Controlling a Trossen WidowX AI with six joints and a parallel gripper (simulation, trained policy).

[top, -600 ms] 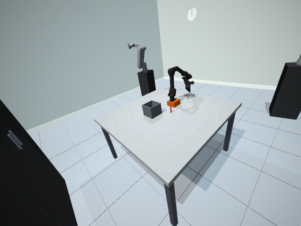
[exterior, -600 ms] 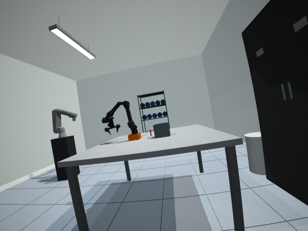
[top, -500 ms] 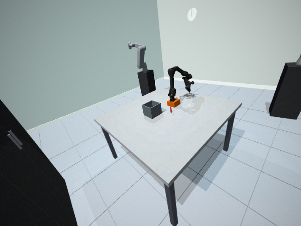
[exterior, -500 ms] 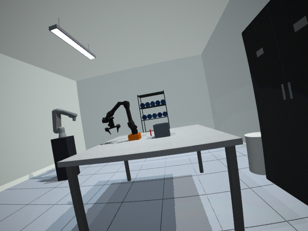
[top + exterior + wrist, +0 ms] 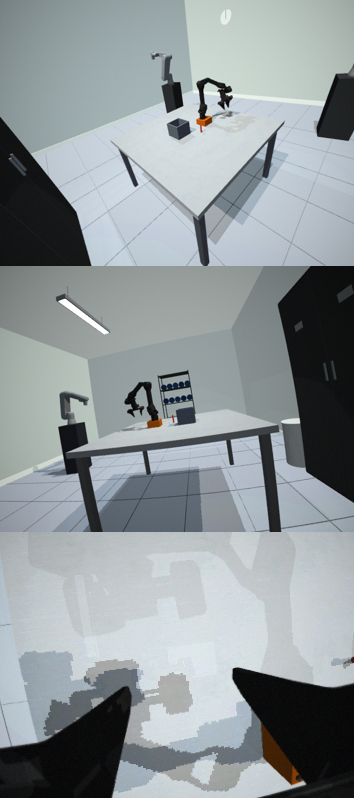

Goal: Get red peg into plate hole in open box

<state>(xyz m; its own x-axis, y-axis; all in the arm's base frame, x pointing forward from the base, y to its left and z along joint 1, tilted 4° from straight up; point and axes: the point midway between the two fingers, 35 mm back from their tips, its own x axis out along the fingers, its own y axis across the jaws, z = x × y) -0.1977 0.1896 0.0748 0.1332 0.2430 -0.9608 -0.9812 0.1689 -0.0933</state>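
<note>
Right now the red peg is 380 mm ahead of my gripper tip, 120 mm to the right of it and 80 mm below it.
</note>
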